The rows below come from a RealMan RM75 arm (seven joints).
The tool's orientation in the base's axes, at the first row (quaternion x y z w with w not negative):
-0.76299 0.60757 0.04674 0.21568
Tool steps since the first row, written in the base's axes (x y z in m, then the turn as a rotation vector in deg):
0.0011 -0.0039 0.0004 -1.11 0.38 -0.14
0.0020 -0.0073 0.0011 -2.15 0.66 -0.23
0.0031 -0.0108 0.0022 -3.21 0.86 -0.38
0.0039 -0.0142 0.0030 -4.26 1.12 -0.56
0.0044 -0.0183 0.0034 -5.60 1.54 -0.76
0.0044 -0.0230 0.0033 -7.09 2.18 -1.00
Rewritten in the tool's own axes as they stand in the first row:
0.0037 -0.0005 -0.0017 -0.58 1.03 0.06
0.0068 -0.0010 -0.0034 -1.08 1.99 0.05
0.0099 -0.0017 -0.0056 -1.48 3.00 0.06
0.0129 -0.0021 -0.0074 -1.93 4.00 0.13
0.0166 -0.0020 -0.0093 -2.58 5.25 0.21
0.0209 -0.0012 -0.0110 -3.47 6.62 0.39

